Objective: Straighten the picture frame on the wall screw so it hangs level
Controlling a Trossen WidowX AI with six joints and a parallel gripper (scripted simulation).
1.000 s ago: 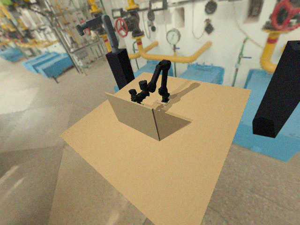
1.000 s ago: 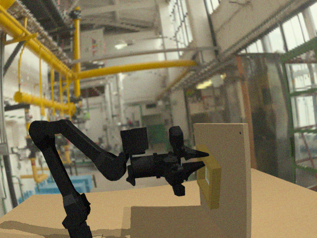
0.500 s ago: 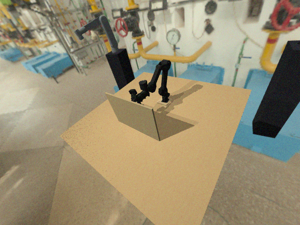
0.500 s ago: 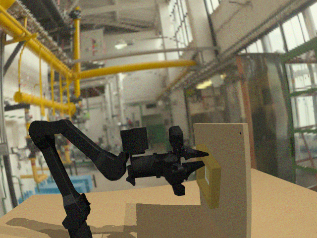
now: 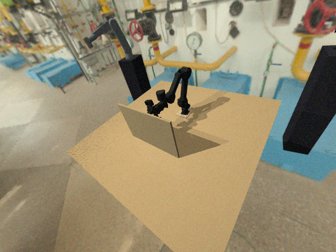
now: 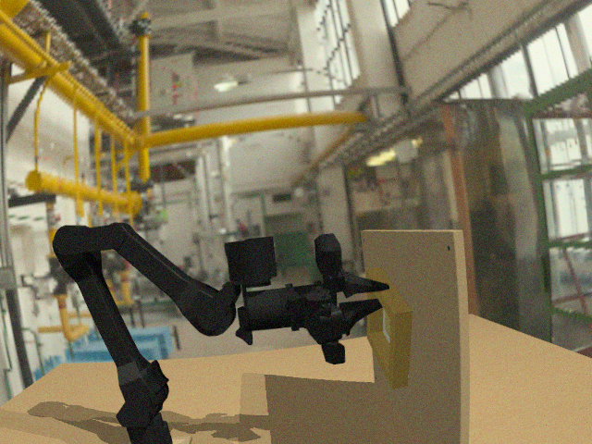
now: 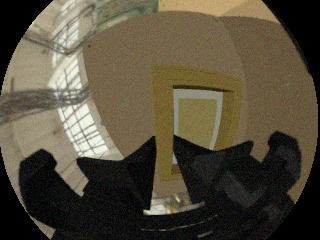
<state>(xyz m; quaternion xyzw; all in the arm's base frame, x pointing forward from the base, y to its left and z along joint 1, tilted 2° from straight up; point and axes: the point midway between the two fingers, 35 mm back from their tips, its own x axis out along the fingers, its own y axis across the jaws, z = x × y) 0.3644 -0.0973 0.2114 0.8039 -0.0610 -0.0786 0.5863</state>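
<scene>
Now: gripper tip 1 cm short of the yellow picture frame, 1 cm to the right of it and 5 cm above it. Also, from my gripper tip: tan wall panel 2 cm ahead, 1 cm to the left, 7 cm below.
</scene>
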